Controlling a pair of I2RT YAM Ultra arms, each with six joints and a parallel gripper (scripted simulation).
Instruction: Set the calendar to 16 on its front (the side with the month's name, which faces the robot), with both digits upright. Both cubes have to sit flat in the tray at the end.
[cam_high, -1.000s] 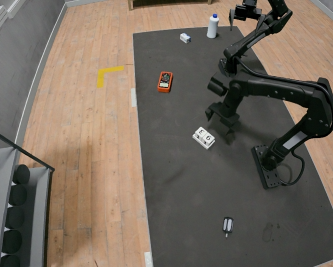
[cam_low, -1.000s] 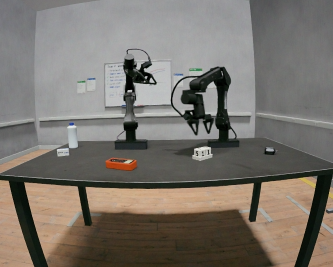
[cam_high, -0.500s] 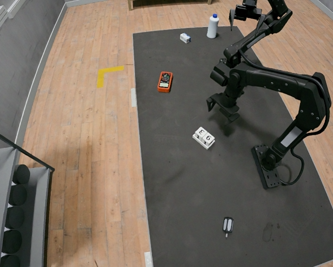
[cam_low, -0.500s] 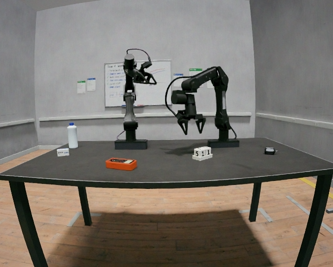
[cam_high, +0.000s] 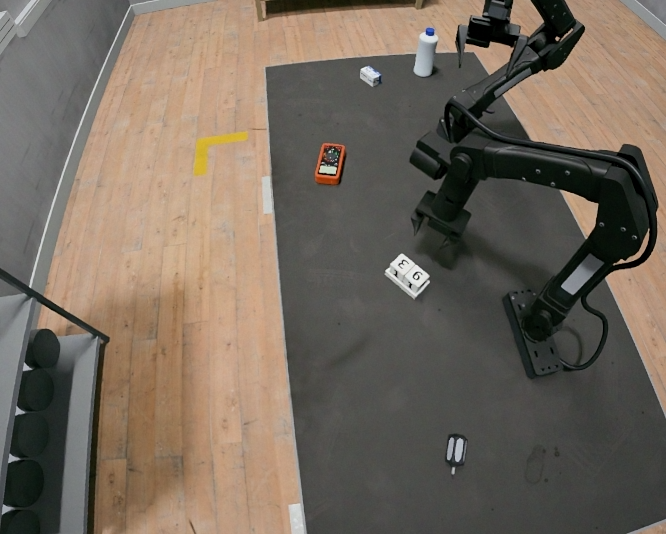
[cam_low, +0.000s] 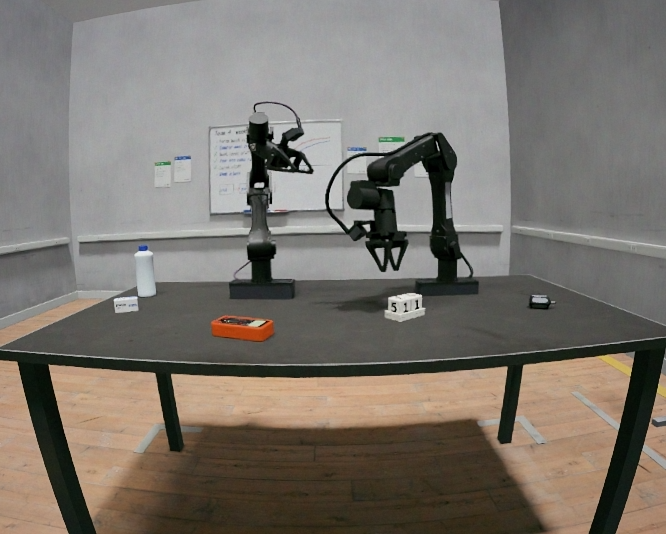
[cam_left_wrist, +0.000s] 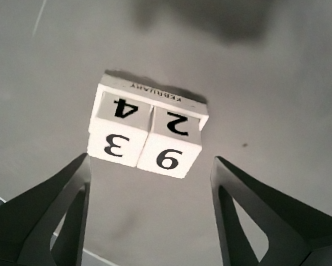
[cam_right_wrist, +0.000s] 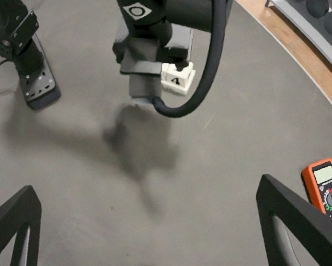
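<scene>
Right now my left hand is 11 cm above the white tray, 4 cm short of it and 3 cm to the right of it. The rest, counted from my left hand: white bottle (78 cm to the right, 23 cm behind, 3 cm below).
</scene>
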